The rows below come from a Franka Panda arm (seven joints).
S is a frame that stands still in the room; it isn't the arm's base.
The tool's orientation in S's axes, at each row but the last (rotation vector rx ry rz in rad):
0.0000, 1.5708, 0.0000
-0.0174, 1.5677, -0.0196
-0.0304, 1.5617, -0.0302
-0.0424, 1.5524, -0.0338
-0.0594, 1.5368, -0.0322
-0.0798, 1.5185, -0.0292
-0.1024, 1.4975, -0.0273
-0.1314, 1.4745, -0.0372
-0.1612, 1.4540, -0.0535
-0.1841, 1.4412, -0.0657
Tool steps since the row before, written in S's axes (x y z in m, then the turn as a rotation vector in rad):
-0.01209, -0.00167, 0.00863, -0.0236, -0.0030, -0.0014
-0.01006, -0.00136, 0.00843, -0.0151, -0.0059, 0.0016
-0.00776, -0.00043, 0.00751, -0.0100, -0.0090, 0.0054
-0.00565, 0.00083, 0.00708, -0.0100, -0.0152, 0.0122
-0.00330, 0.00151, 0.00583, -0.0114, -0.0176, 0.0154
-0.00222, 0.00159, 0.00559, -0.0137, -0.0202, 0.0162
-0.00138, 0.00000, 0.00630, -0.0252, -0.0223, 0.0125
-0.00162, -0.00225, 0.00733, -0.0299, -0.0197, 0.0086
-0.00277, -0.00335, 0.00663, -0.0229, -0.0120, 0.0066
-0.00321, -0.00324, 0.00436, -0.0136, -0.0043, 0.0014
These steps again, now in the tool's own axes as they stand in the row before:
-0.00863, -0.00167, -0.01209, 0.0014, -0.0030, -0.0236
-0.00843, -0.00157, -0.01003, -0.0015, -0.0060, -0.0151
-0.00756, -0.00072, -0.00769, -0.0051, -0.0092, -0.0100
-0.00721, 0.00051, -0.00552, -0.0116, -0.0157, -0.0099
-0.00602, 0.00122, -0.00308, -0.0147, -0.0183, -0.0112
-0.00580, 0.00126, -0.00188, -0.0155, -0.0209, -0.0136
-0.00636, -0.00047, -0.00094, -0.0125, -0.0221, -0.0254
-0.00717, -0.00296, -0.00109, -0.0093, -0.0188, -0.0302
-0.00640, -0.00408, -0.00229, -0.0076, -0.0114, -0.0229
-0.00418, -0.00370, -0.00294, -0.0025, -0.0036, -0.0137

